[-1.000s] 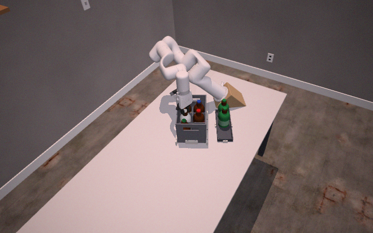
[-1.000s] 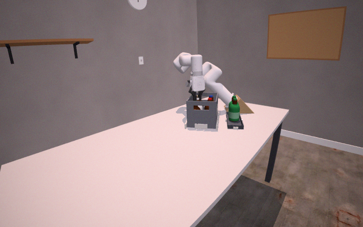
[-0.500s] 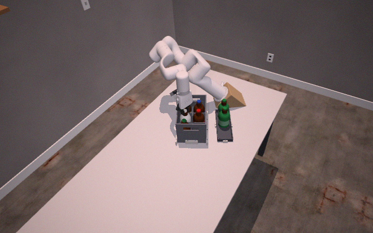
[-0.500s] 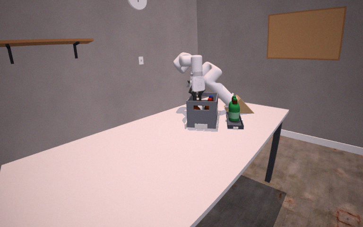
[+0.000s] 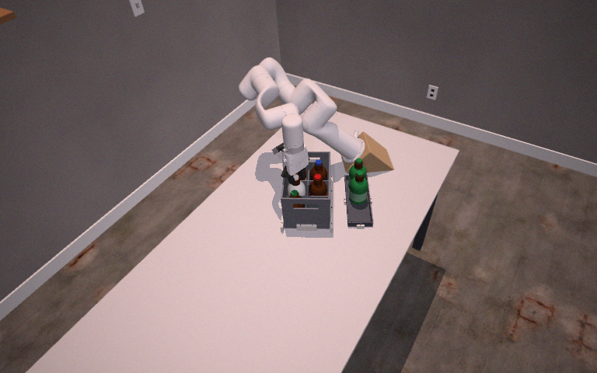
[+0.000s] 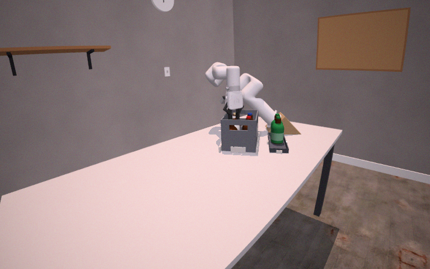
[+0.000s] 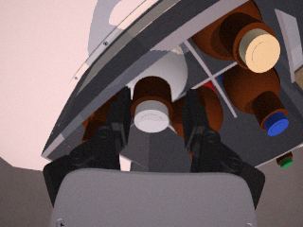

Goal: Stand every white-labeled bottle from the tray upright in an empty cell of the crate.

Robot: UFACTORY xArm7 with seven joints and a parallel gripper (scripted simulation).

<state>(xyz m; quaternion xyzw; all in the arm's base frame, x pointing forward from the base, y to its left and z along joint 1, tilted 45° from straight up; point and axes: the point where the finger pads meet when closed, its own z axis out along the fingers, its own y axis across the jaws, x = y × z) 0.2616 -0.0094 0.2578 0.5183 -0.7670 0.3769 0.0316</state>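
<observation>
Right now my hand is 7 cm above the white-labeled bottle. Round my hand: grey crate (1 cm behind, 4 cm to the left, 7 cm below); then dark tray (8 cm behind, 24 cm to the left, 14 cm below).
</observation>
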